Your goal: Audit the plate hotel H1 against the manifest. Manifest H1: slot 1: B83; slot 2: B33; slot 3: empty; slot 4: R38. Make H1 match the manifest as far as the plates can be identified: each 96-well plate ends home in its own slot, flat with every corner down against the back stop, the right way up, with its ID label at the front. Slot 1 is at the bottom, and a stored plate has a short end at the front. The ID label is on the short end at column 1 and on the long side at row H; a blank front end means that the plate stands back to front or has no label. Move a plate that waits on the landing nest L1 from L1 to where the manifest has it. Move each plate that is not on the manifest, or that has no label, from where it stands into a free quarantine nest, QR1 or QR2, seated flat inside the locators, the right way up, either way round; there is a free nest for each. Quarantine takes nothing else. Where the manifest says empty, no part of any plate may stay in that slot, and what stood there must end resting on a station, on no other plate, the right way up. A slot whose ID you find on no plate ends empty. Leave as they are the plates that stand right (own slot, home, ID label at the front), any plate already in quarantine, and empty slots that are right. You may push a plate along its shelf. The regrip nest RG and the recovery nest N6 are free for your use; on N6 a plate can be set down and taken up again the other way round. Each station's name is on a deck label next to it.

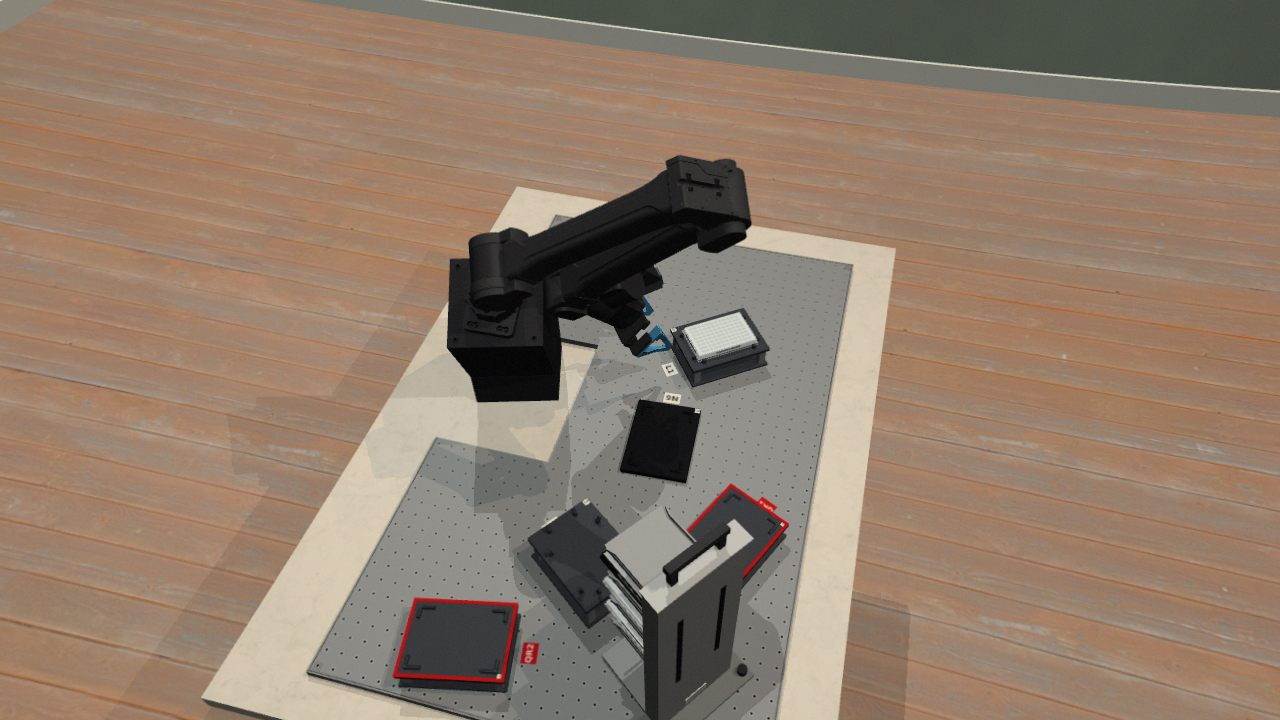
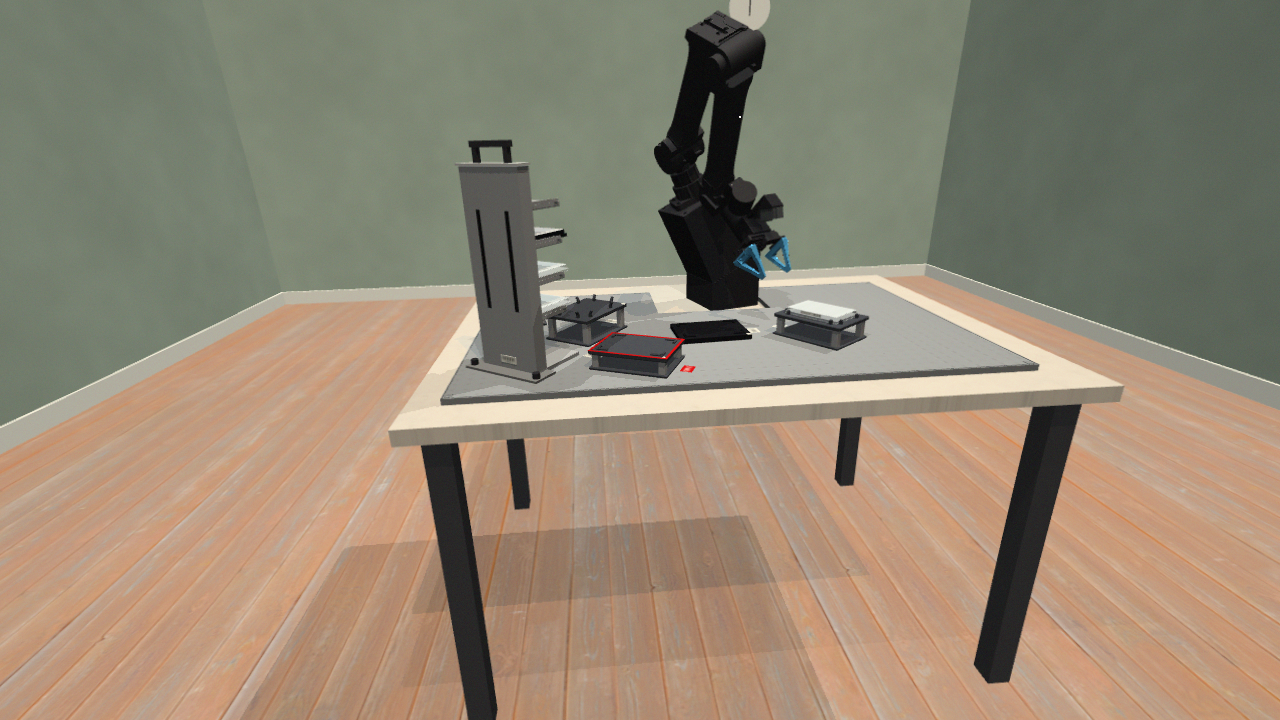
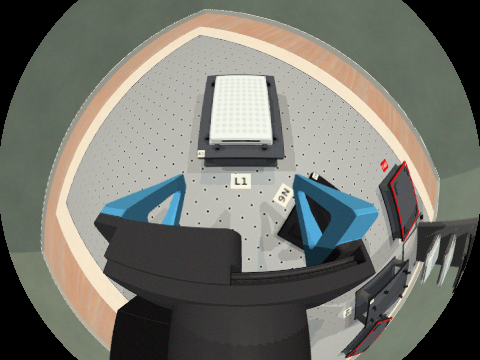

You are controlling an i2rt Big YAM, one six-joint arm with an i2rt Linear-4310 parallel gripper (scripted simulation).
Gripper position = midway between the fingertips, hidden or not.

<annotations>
gripper: image 1 660,329; image 2 776,274; image 3 239,180
same spot on regrip nest RG: (image 3: 383,302) = (image 1: 578,537)
same spot on black recovery nest N6: (image 2: 707,331) = (image 1: 670,444)
</annotations>
